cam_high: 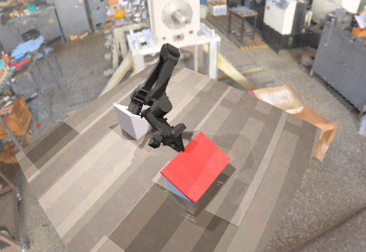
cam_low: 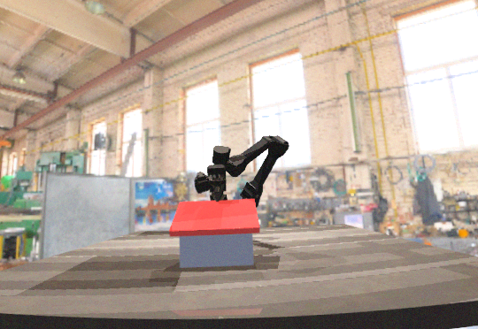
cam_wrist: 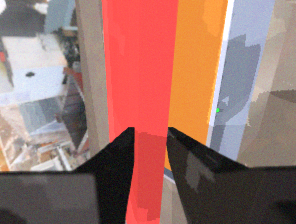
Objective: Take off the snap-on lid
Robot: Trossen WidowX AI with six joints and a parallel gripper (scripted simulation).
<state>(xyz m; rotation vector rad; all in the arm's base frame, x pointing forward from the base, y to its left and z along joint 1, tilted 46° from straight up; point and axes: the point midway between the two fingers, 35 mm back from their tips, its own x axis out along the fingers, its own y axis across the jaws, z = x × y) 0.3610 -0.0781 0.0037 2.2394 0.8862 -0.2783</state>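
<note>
Now: gripper tip 7 cm short of the flat red lid and 3 cm above it. The rest, counted from my gripper tip: storage box (6 cm ahead, 12 cm below).
</note>
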